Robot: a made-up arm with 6 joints.
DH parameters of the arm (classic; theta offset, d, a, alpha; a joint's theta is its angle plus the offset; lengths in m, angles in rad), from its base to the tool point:
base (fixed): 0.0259 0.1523 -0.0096 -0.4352
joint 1: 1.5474 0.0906 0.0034 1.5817
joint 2: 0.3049 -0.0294 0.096 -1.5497
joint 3: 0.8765 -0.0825 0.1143 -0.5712
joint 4: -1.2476 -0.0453 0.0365 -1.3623
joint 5: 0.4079 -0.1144 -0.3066 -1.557
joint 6: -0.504 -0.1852 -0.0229 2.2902
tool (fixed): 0.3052 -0.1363 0 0
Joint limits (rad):
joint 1: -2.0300..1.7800
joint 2: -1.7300..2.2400
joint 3: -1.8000..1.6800
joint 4: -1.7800..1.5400
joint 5: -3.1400..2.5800
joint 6: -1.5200..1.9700
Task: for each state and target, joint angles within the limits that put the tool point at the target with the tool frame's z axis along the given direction. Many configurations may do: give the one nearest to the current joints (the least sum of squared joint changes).
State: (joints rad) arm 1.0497 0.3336 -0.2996 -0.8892 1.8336 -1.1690
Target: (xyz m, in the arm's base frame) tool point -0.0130 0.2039 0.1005 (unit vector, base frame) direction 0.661 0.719 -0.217
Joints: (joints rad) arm 0.8770 0.7141 -0.0744 -1.2535 2.3543 -0.9403
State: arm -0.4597 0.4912 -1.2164 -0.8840 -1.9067 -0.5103
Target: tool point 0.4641 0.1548 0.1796 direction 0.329 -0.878 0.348
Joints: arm -1.2055 1.1558 -1.7108 -1.6472 -2.3215 0.1103
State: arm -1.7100 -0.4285 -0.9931 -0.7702 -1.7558 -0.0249
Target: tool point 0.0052 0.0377 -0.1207 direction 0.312 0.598 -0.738
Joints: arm -1.5328 -0.5368 -0.9444 -0.4680 -1.0517 -0.6939
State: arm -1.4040 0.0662 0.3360 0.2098 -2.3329 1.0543
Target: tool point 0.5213 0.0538 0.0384 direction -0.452 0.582 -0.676
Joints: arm -1.1584 0.2693 0.1303 -0.2285 -2.2746 0.7900
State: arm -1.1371 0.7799 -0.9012 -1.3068 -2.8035 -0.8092
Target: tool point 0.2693 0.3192 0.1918 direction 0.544 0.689 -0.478
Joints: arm -0.5952 0.9704 -0.8731 -0.9054 -2.1618 -1.5200
